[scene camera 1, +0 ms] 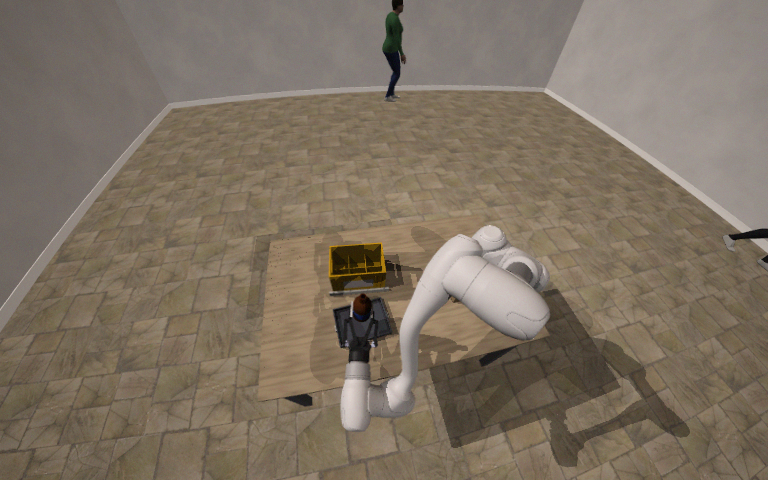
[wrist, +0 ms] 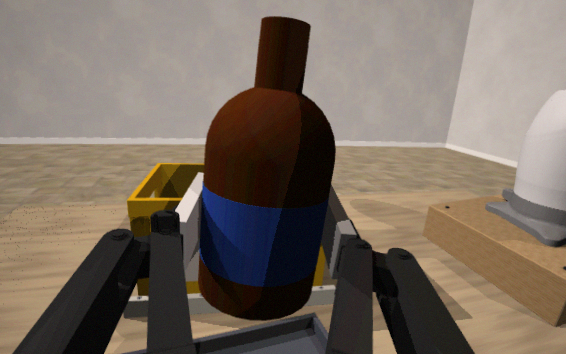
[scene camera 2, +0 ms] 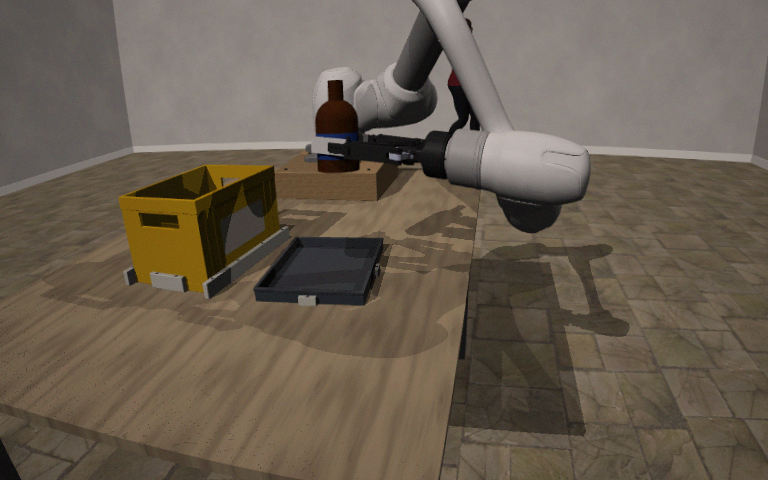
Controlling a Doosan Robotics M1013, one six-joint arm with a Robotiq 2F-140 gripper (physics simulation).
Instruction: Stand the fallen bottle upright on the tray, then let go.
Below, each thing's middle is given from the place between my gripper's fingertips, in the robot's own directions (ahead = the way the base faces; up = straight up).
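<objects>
There is the brown bottle (scene camera 2: 336, 118), and I find my hand 2 cm to the right of it and 3 cm below it.
</objects>
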